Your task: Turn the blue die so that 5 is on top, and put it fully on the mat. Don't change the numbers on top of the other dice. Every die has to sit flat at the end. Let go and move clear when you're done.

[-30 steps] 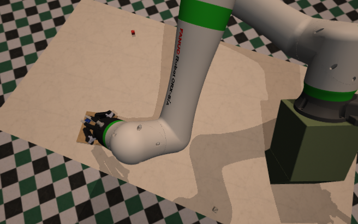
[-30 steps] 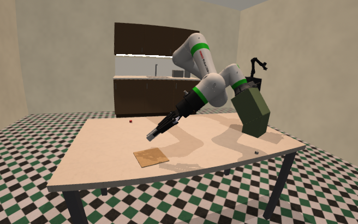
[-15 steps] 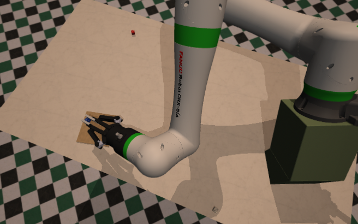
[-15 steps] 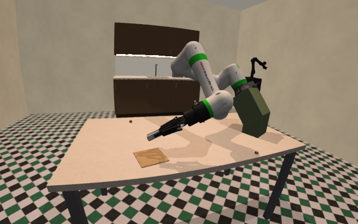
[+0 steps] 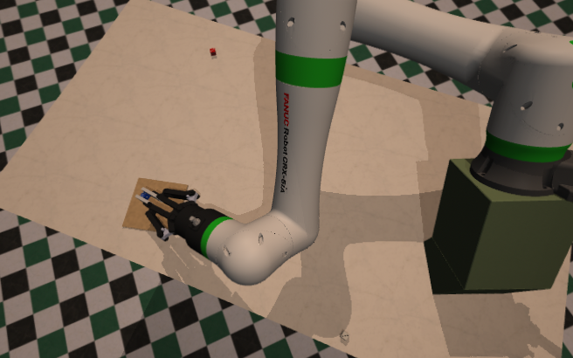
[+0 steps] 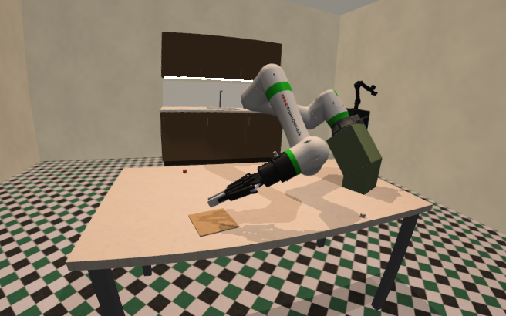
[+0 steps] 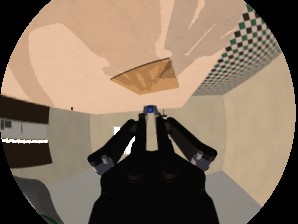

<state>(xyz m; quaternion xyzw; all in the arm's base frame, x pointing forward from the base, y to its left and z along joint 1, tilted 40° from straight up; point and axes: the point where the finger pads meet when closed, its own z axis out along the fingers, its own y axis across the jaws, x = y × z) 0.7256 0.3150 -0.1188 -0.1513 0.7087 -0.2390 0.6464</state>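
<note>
Now: the brown mat 20 mm ahead of my hand and 90 mm below it. The rest, counted from my hand: red die (140 mm ahead, 510 mm to the right, 80 mm below); white die (560 mm behind, 70 mm to the left, 80 mm below); blue die (20 mm ahead, 20 mm below).
</note>
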